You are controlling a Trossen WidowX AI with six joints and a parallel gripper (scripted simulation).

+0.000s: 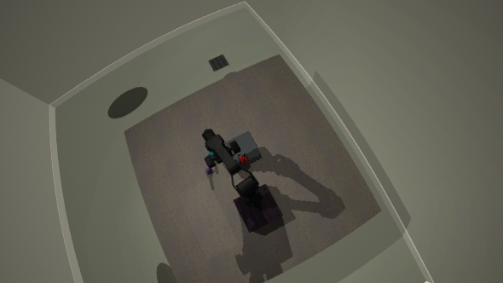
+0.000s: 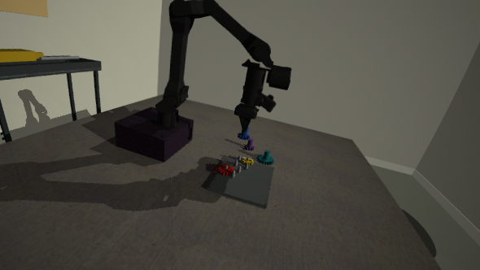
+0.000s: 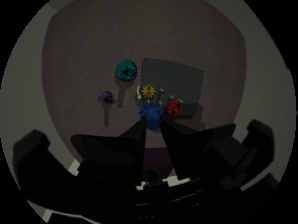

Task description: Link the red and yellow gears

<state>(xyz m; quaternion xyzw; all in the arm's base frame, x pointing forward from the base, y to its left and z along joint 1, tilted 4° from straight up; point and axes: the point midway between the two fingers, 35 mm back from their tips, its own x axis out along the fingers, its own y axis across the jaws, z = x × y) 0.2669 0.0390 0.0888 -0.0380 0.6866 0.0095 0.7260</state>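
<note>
Now: the red gear 2 cm behind my gripper tip, 9 cm to the right of it and 11 cm below it. Round my gripper tip: yellow gear (3 cm ahead, 11 cm below); teal gear (9 cm ahead, 7 cm to the left, 11 cm below); blue gear (1 cm below).
</note>
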